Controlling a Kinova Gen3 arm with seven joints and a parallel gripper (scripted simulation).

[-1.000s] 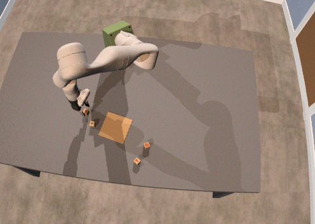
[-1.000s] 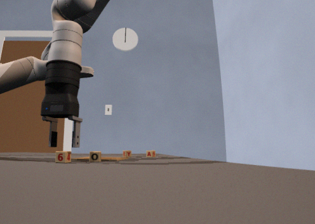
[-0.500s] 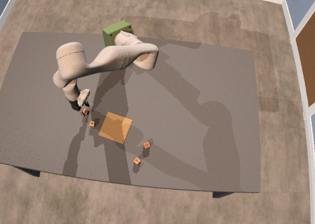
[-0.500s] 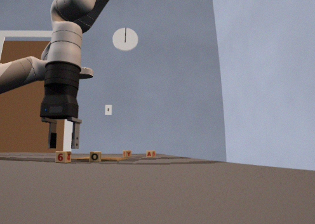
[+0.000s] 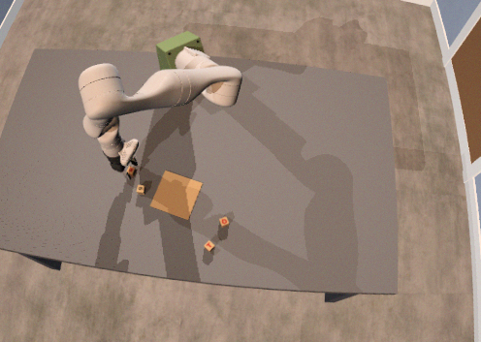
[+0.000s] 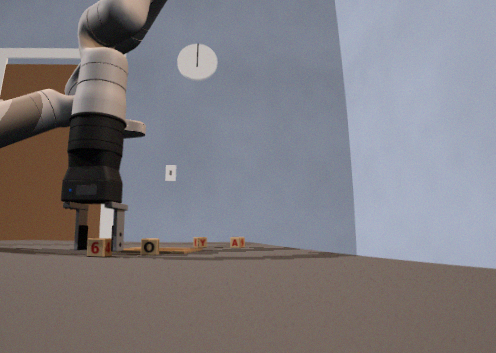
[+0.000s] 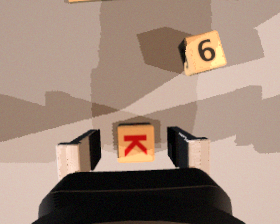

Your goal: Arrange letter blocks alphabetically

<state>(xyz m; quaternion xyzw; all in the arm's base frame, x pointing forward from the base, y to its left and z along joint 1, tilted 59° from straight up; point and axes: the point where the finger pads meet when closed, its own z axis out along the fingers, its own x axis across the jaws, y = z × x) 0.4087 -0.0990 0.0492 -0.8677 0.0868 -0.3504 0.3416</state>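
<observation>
The orange mat lies 180 mm to the left of my hand and 20 mm below it.
</observation>
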